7 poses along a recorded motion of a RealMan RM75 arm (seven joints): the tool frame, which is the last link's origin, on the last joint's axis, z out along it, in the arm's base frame.
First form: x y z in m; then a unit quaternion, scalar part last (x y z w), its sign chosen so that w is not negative.
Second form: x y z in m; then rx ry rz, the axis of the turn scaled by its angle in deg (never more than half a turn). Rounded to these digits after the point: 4 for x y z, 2 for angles.
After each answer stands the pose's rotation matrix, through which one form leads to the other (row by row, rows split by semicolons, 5 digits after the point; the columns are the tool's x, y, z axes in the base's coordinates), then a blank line. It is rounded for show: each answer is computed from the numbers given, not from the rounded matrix.
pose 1, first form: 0.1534 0.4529 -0.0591 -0.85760 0.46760 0.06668 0.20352
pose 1, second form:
0.1534 0.4529 -0.0591 -137.10 74.75 10.66
0.55381 -0.82917 0.07596; -0.77489 -0.47986 0.41144; -0.30470 -0.28672 -0.90827

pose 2, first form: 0.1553 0.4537 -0.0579 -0.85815 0.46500 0.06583 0.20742
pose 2, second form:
0.1553 0.4537 -0.0579 -136.90 74.18 10.50
0.55888 -0.82539 0.07992; -0.77077 -0.48151 0.41722; -0.30588 -0.29477 -0.90529

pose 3, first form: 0.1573 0.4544 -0.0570 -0.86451 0.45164 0.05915 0.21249
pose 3, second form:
0.1573 0.4544 -0.0570 -137.54 71.85 9.41
0.58505 -0.80603 0.08967; -0.75575 -0.50174 0.42083; -0.29421 -0.31397 -0.90270

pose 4, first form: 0.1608 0.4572 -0.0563 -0.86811 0.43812 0.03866 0.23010
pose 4, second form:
0.1608 0.4572 -0.0563 -136.83 69.06 6.09
0.61311 -0.77846 0.13450; -0.74288 -0.51021 0.43338; -0.26874 -0.36563 -0.89112

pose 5, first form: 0.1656 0.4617 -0.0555 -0.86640 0.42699 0.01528 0.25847
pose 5, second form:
0.1656 0.4617 -0.0555 -134.57 66.32 2.37
0.63490 -0.74778 0.19425; -0.73198 -0.50175 0.46092; -0.24720 -0.43482 -0.86592

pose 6, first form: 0.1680 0.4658 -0.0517 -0.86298 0.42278 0.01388 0.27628
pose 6, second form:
0.1680 0.4658 -0.0517 -132.82 65.07 2.14
0.64213 -0.73737 0.20965; -0.72203 -0.48985 0.48858; -0.25757 -0.46511 -0.84695

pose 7, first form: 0.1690 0.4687 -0.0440 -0.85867 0.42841 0.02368 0.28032
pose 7, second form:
0.1690 0.4687 -0.0440 -131.89 65.80 3.64
0.63180 -0.74901 0.19952; -0.72246 -0.47577 0.50170; -0.28085 -0.46112 -0.84172

